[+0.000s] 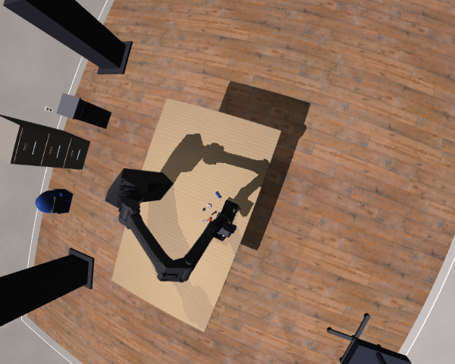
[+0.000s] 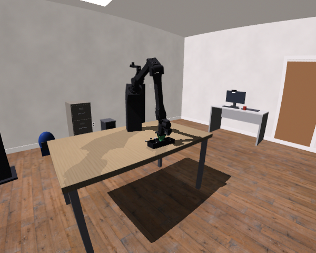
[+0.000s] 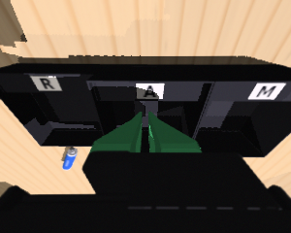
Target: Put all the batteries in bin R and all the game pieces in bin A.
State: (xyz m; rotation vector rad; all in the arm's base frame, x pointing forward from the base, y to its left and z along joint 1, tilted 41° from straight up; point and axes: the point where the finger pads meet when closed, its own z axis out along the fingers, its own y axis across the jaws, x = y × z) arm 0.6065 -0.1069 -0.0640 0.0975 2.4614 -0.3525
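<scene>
Right now the black divided bin is 10 mm to the right of my hand and 10 mm ahead of it. The rest, counted from my hand: black bolt (70 mm behind, 20 mm to the left, 20 mm below); then pale piece (110 mm behind, 60 mm to the left, 20 mm below); then red die (90 mm behind, 20 mm to the right, 20 mm below).
</scene>
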